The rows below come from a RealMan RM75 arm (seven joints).
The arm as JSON. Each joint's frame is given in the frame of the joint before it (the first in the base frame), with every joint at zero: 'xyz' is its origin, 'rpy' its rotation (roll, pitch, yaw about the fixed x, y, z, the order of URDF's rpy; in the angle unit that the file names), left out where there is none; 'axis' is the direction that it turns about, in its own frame. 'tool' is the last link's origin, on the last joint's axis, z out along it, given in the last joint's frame.
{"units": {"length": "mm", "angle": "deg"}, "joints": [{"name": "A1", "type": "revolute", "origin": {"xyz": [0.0, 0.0, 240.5]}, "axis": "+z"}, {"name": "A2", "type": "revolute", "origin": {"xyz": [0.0, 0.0, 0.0]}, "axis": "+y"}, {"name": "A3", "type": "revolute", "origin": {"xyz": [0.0, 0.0, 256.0]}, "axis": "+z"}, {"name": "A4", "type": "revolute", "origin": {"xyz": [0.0, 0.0, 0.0]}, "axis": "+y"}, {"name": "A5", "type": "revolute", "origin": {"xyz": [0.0, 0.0, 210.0]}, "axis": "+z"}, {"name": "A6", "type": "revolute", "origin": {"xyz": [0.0, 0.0, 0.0]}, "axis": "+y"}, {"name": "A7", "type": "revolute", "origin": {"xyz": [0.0, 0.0, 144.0]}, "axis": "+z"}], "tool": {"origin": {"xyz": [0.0, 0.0, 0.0]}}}
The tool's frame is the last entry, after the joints.
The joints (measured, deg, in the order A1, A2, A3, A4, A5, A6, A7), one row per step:
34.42 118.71 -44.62 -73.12 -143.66 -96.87 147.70
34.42 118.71 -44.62 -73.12 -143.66 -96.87 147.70
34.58 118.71 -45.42 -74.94 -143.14 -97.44 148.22
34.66 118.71 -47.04 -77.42 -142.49 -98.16 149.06
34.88 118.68 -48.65 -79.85 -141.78 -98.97 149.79
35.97 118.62 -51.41 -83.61 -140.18 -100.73 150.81
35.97 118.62 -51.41 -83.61 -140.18 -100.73 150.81
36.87 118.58 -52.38 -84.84 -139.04 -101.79 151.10
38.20 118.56 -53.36 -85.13 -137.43 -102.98 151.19
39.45 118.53 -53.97 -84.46 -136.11 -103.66 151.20
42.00 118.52 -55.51 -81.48 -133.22 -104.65 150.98
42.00 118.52 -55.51 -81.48 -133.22 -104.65 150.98
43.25 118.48 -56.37 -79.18 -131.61 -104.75 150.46
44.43 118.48 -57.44 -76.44 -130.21 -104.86 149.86
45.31 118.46 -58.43 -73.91 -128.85 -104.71 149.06
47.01 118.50 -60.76 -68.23 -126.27 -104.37 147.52
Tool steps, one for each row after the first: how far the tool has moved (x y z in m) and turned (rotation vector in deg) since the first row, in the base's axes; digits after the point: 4 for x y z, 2 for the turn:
0.0000 0.0000 0.0000 0.00 0.00 0.00
-0.0079 0.0010 0.0028 0.23 -0.39 1.36
-0.0186 0.0014 0.0050 0.20 -1.17 3.23
-0.0304 0.0016 0.0068 0.01 -1.91 5.35
-0.0549 0.0018 0.0075 -1.08 -2.75 9.84
-0.0549 0.0018 0.0075 -1.08 -2.75 9.84
-0.0677 0.0016 0.0068 -2.02 -2.57 12.18
-0.0816 0.0014 0.0032 -3.84 -1.77 14.72
-0.0914 0.0019 -0.0010 -5.50 -0.79 16.35
-0.1082 0.0025 -0.0140 -9.88 1.64 19.00
-0.1082 0.0025 -0.0140 -9.88 1.64 19.00
-0.1150 0.0030 -0.0220 -12.29 3.05 20.21
-0.1198 0.0026 -0.0315 -15.12 4.31 21.00
-0.1231 0.0022 -0.0399 -17.44 5.47 21.75
-0.1274 -0.0006 -0.0588 -22.55 7.71 22.46

